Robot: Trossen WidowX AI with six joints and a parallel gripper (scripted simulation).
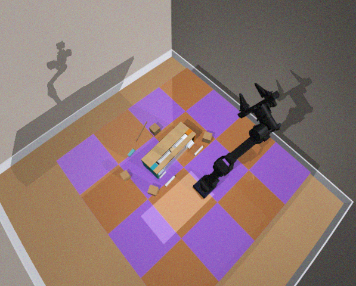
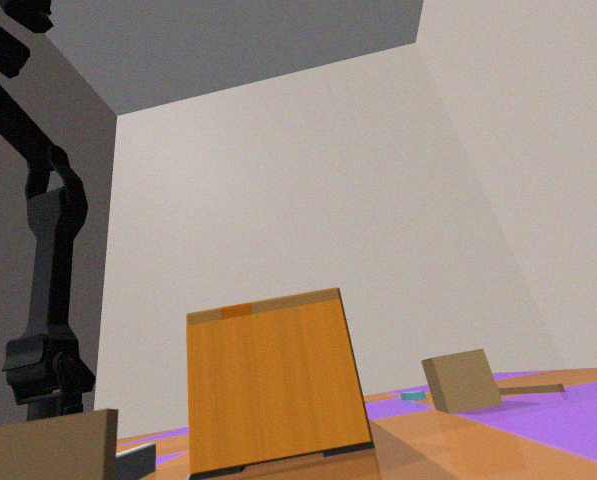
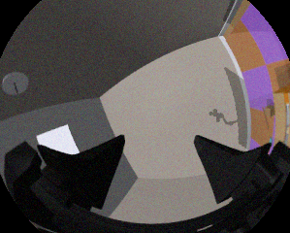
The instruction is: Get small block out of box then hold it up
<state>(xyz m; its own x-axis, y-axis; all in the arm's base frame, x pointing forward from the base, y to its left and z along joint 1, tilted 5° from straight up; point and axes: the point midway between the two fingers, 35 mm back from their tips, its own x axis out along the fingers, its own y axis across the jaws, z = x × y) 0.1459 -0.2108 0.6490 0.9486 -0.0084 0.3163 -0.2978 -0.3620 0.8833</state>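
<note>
The clear-fronted wooden box is 12 cm ahead of my gripper tip, 31 cm to the left of it and 61 cm below it. Round my gripper tip: pale block: 14 cm ahead, 30 cm to the left, 59 cm below; then thin wooden stick: 43 cm ahead, 39 cm to the left, 67 cm below; then teal piece: 32 cm ahead, 54 cm to the left, 67 cm below.
</note>
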